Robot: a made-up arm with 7 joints.
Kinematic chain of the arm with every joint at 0, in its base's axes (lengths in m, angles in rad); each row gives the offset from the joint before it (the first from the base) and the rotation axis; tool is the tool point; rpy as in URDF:
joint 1: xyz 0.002 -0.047 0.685 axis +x
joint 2: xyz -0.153 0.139 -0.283 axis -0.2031 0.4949 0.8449
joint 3: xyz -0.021 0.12 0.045 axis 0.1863 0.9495 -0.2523
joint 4: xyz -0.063 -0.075 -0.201 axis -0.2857 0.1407 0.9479
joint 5: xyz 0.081 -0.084 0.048 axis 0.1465 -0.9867 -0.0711
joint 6: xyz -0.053 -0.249 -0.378 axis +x
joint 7: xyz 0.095 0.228 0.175 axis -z
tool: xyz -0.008 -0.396 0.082 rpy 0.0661 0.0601 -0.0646
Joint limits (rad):
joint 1: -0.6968..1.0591
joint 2: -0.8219..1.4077
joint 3: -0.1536..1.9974
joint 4: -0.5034..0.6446
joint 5: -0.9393..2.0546
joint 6: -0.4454..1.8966
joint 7: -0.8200..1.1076
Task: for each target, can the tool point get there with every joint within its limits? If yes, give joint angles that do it. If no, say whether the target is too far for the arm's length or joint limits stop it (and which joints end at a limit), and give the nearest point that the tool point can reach.
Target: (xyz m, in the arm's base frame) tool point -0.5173 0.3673 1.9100
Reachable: no: joint limits stop it (at a limit: joint 3, joint 4, joint 6) | nearest point -0.3845 0.1850 1.3711 | short by 0.584 m
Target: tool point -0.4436 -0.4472 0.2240
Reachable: yes | joints 0.2663 0.5977 1.1197 0.1946 0.0396 0.6306 0.1802
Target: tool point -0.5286 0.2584 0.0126
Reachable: yes | joints 0.6033 -0.3471 0.7677 -0.2357 1.4627 0.3268 0.3746
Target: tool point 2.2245 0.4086 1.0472
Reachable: no: too far | nearest point 0.6645 0.3493 0.7376 | short by 1.592 m
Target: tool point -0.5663 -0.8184 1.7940
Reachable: no: joint limits stop it (at a limit: joint 1, joint 4, joint 6) | nearest point -0.4126 -0.5192 1.2583 | short by 0.633 m
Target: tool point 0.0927 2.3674 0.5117
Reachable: no: too far | nearest point -0.1272 1.1528 0.5944 | short by 1.237 m
